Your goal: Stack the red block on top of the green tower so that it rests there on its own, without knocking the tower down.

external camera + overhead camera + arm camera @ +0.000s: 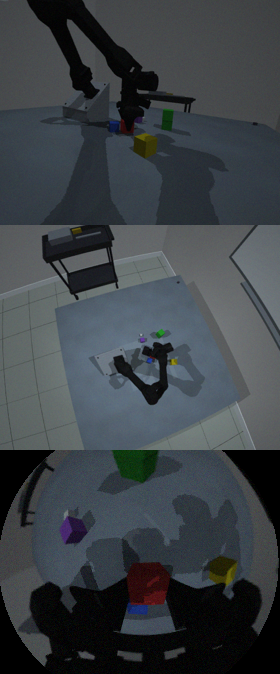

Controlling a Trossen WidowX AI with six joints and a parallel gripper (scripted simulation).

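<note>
Now: the blue block 4 cm behind my gripper tip, 3 cm to the right of it and 1 cm above it. The rest, counted from my gripper tip: small purple block (14 cm to the left, 5 cm behind, 1 cm above); red block (1 cm above); yellow block (14 cm ahead, 10 cm to the right, 1 cm above).
</note>
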